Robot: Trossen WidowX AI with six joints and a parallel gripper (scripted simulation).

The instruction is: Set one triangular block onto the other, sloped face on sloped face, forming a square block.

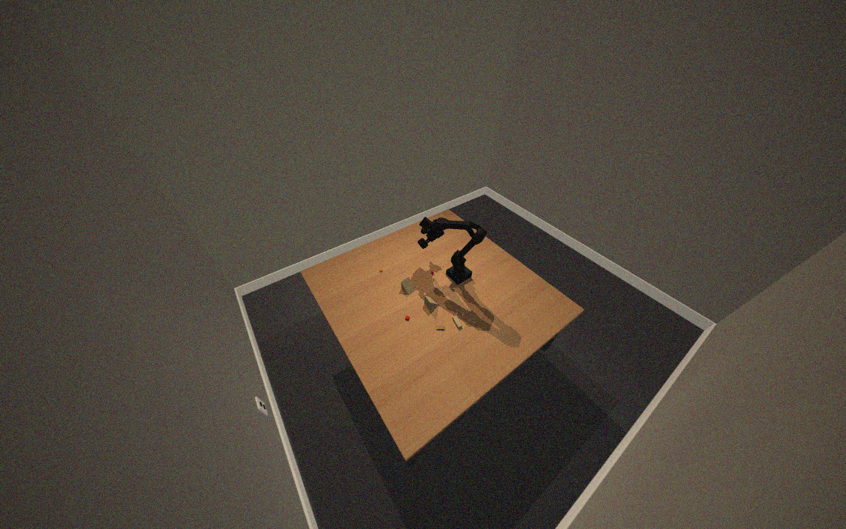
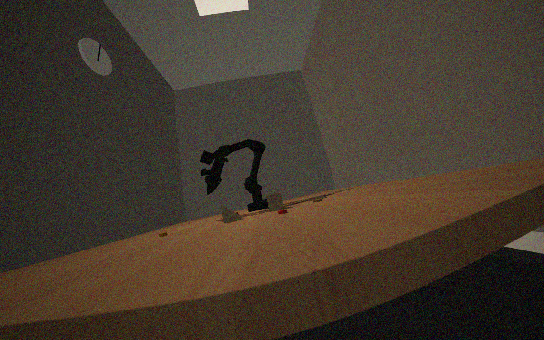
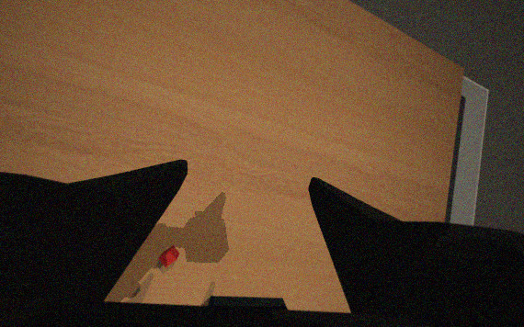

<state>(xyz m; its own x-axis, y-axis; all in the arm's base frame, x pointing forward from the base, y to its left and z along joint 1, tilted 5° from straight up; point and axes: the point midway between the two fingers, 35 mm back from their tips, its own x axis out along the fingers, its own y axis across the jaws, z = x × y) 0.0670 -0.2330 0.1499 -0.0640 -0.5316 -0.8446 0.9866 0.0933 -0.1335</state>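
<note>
Right now my gripper tip is 230 mm short of the pale wooden block, 340 mm to the right of it and 130 mm above it. Round my gripper tip: red cube: 60 mm ahead, 140 mm to the left, 140 mm below; then yellow piece: 330 mm ahead, 80 mm to the right, 140 mm below; then small tan bar: 280 mm ahead, 510 mm to the left, 140 mm below.
</note>
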